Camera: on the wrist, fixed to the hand. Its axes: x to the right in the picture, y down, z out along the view.
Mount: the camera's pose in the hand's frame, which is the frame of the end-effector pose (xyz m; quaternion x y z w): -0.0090 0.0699 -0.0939 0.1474 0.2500 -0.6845 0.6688
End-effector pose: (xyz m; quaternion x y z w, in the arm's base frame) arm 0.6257 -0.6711 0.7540 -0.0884 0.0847 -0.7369 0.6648
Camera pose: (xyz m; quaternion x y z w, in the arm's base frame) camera 0.6712 -0.6686 0.6458 -0.1651 -0.0537 0.9825 0.0679
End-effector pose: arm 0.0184 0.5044 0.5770 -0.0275 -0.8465 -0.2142 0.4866
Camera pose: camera 0.1172 0.5327 0.6338 0.6863 -0.4949 -0.3584 0.3945
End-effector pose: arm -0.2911 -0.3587 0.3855 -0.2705 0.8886 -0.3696 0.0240
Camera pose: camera -0.3386 -0.2532 0.4054 0.6932 -0.3607 0.4622 0.4192
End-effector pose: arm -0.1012 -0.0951 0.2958 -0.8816 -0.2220 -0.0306 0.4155
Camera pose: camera -0.0679 -0.2073 0.3047 -0.3687 -0.6525 -0.4925 0.4424
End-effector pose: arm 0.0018 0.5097 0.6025 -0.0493 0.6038 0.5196 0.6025
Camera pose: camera -0.1072 0.4719 0.6242 -0.4874 0.5973 -0.1662 0.6149
